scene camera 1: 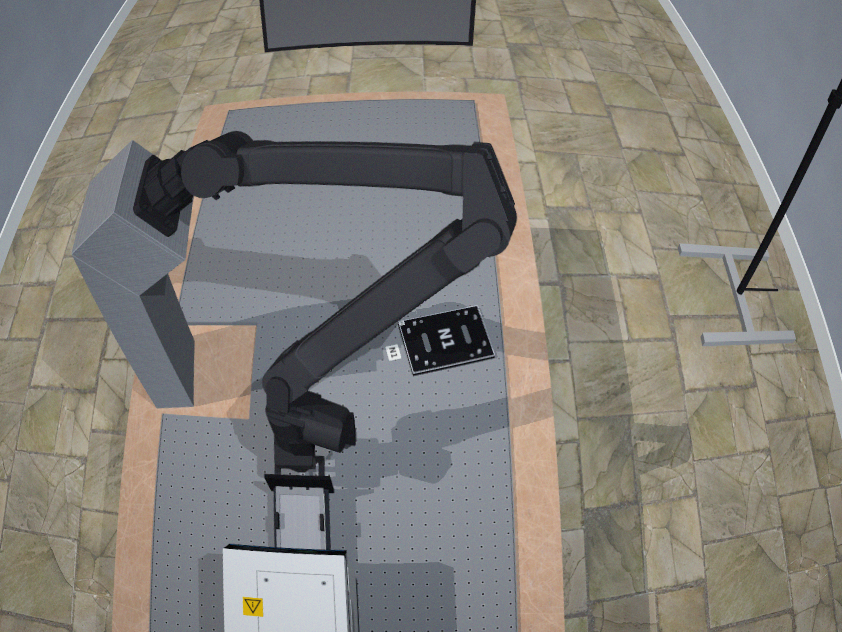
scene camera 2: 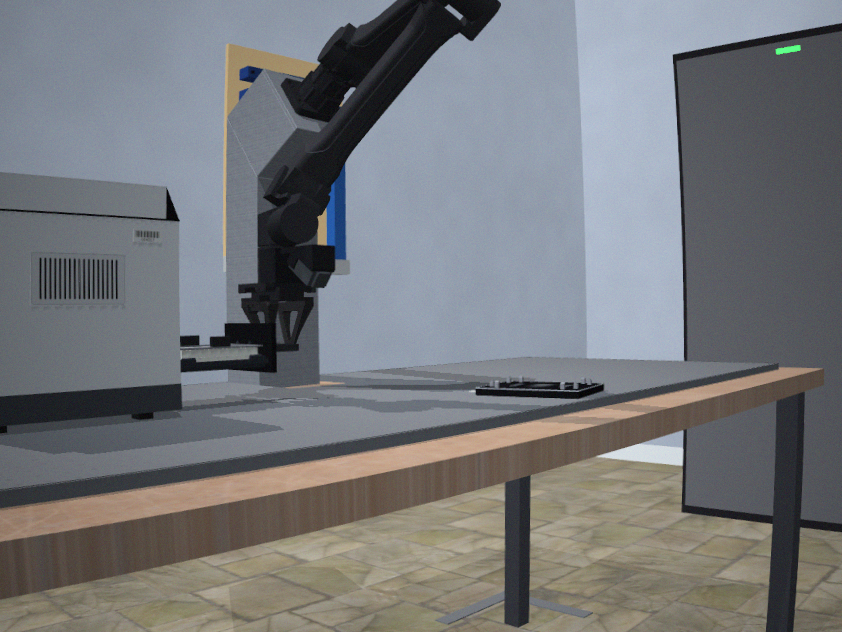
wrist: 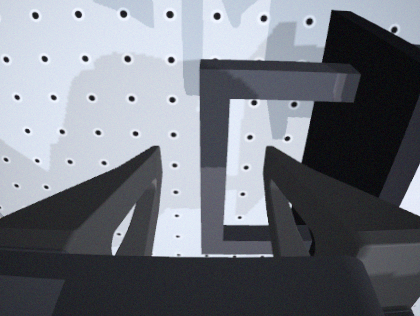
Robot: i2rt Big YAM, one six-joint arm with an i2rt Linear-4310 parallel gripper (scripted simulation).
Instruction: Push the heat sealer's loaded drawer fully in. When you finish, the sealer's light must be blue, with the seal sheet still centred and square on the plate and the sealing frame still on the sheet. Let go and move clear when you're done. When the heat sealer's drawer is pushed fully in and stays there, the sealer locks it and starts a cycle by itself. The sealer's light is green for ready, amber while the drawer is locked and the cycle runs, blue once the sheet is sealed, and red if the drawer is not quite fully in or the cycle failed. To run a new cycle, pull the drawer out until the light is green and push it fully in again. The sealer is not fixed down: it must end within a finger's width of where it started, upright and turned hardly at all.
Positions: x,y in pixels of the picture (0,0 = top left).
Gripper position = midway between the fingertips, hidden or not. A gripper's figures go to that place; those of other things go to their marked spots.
Scene:
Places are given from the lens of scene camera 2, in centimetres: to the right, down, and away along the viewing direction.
gripper (scene camera 2: 278,351): -21, 5, 120
white heat sealer (scene camera 2: 97,318): -37, 0, 89

